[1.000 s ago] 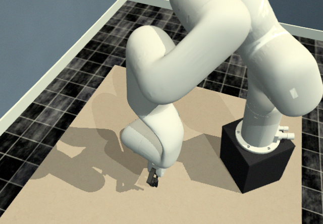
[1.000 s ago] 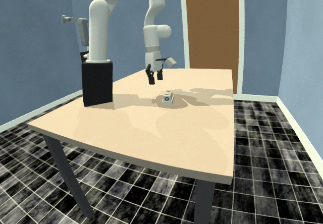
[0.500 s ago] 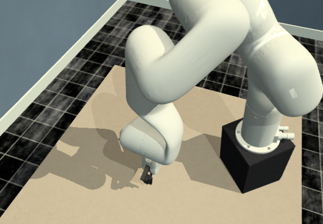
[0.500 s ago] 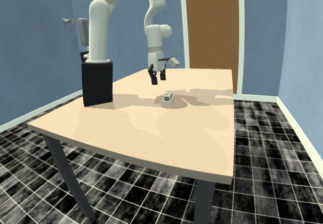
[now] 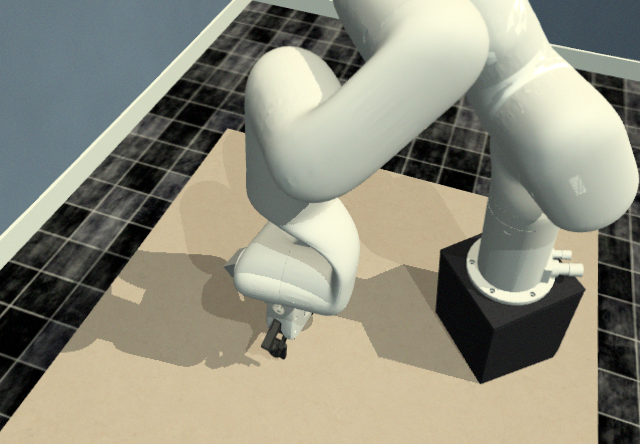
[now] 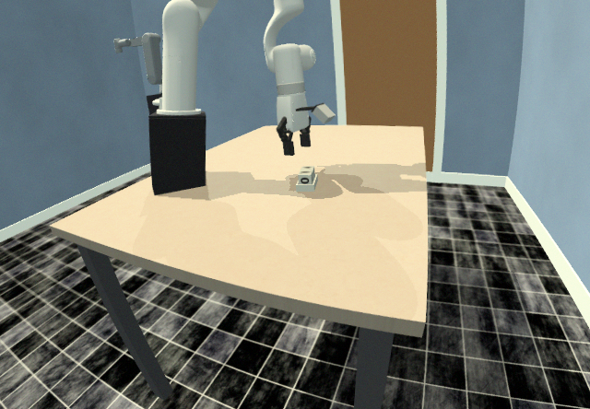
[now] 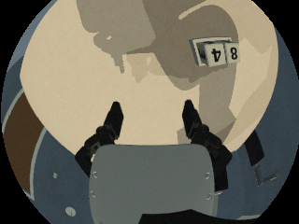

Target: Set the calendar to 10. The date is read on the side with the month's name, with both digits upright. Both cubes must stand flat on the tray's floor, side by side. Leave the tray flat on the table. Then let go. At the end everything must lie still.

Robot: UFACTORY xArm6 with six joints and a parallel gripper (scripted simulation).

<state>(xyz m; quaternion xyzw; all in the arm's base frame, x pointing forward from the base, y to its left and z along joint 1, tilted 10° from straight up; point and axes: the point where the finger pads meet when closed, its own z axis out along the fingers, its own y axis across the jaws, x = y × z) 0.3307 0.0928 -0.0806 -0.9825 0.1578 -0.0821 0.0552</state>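
Right now my hand is 140 mm to the left of the white cube, 50 mm short of it and 40 mm above it. Round my hand: tray 120 mm to the right, 60 mm below, 50 mm ahead.
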